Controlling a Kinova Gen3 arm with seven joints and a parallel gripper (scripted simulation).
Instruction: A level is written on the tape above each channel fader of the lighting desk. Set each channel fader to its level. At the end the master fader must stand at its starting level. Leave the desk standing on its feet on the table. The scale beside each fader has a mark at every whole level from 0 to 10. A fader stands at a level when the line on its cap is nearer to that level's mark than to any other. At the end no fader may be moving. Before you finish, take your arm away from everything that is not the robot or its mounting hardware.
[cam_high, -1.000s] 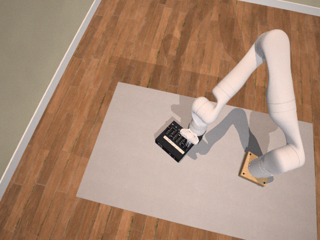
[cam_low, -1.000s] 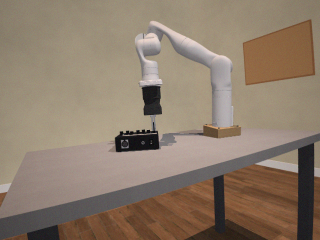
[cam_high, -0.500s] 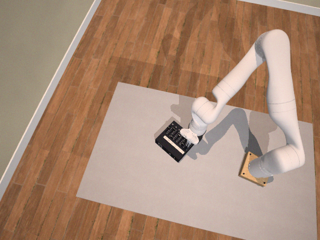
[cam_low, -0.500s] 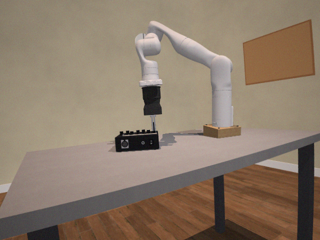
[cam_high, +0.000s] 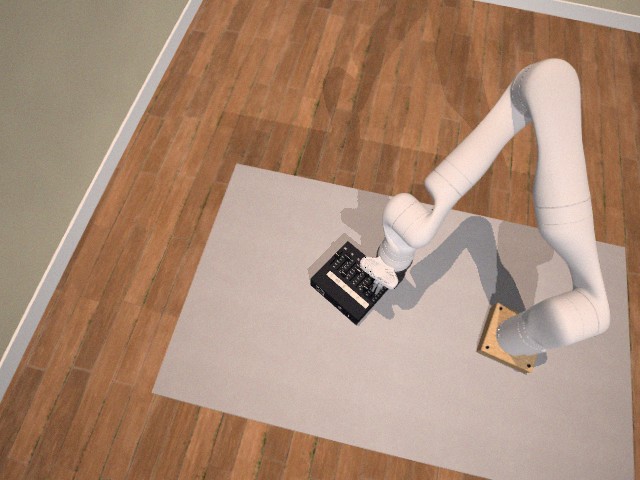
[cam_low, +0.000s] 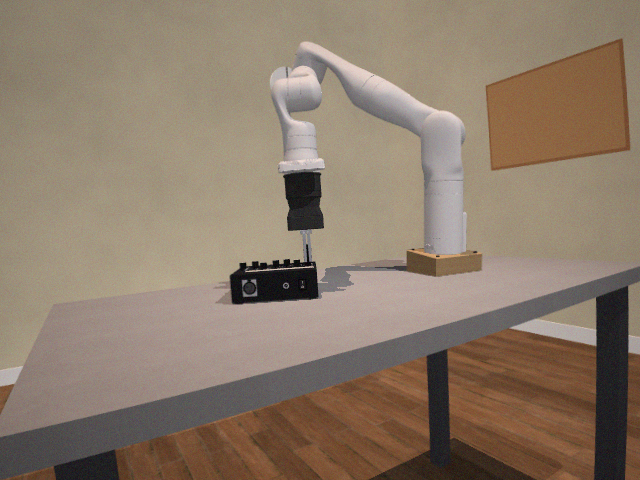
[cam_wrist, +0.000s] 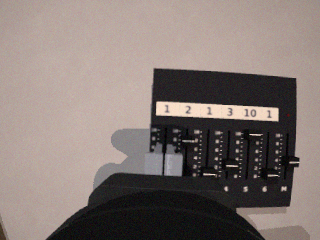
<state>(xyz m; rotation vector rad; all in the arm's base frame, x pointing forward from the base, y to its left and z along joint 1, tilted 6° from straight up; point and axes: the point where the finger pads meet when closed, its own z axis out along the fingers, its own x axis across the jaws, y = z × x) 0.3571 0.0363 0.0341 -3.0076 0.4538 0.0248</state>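
Right now the master fader cap is 130 mm ahead of my hand, 40 mm to the right of it and 10 mm below it.
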